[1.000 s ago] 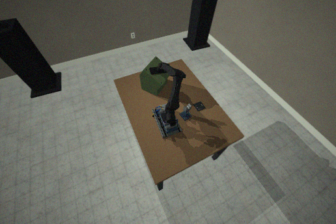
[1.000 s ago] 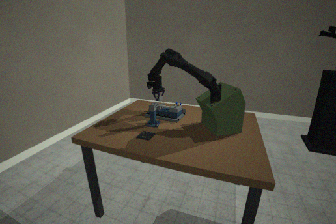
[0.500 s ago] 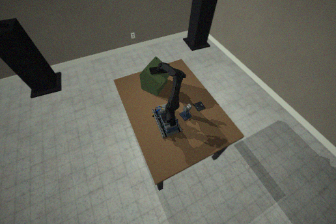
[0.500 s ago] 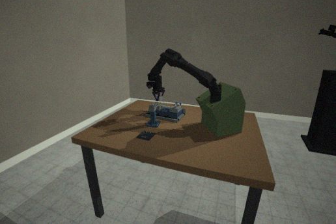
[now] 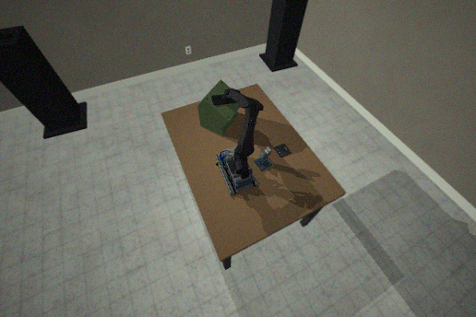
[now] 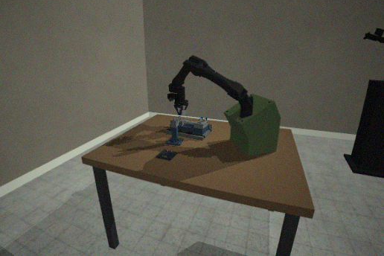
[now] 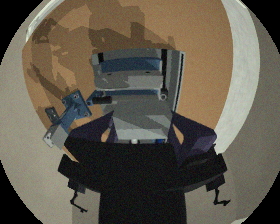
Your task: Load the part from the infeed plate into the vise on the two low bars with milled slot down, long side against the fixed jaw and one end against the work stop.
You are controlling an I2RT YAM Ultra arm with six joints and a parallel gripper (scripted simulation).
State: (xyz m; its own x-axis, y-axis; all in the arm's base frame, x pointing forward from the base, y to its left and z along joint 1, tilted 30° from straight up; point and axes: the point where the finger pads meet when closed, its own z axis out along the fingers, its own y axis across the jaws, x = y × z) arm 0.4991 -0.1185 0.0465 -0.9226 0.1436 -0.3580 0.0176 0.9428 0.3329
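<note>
The part is right at my hand. From my hand the other things lie so: vise: 7 cm behind, 2 cm to the left, 9 cm below; then infeed plate: 11 cm behind, 39 cm to the left, 13 cm below.
</note>
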